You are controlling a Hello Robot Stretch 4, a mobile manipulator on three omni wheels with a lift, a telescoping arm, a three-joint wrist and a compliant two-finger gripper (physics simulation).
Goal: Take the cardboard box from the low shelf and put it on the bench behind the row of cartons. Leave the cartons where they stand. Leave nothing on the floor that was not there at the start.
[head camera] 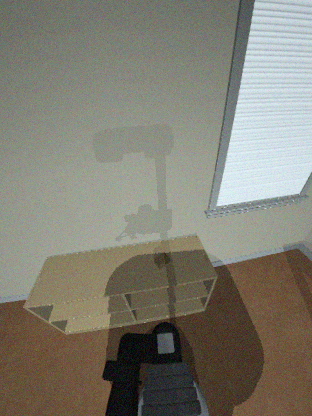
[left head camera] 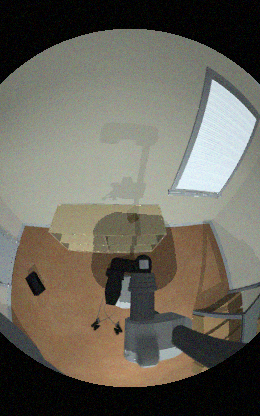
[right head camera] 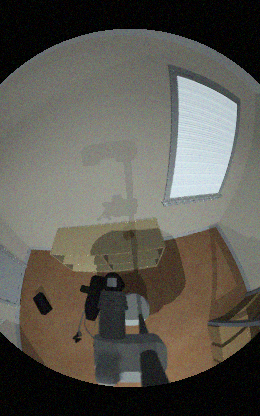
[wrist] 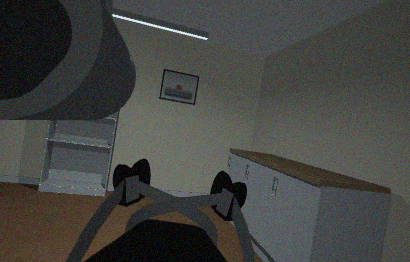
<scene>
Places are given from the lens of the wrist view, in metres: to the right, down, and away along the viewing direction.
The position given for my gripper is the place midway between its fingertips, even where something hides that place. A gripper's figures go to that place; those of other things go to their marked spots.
my gripper [wrist: 181,180]: -0.02, 0.05, 0.25
cabinet with wooden top [wrist: 289,204]: 0.66, 0.58, 2.04
framed picture [wrist: 176,86]: -0.43, -0.67, 3.93
The marked spots on the cabinet with wooden top and the framed picture are 2.51 m apart.
</scene>
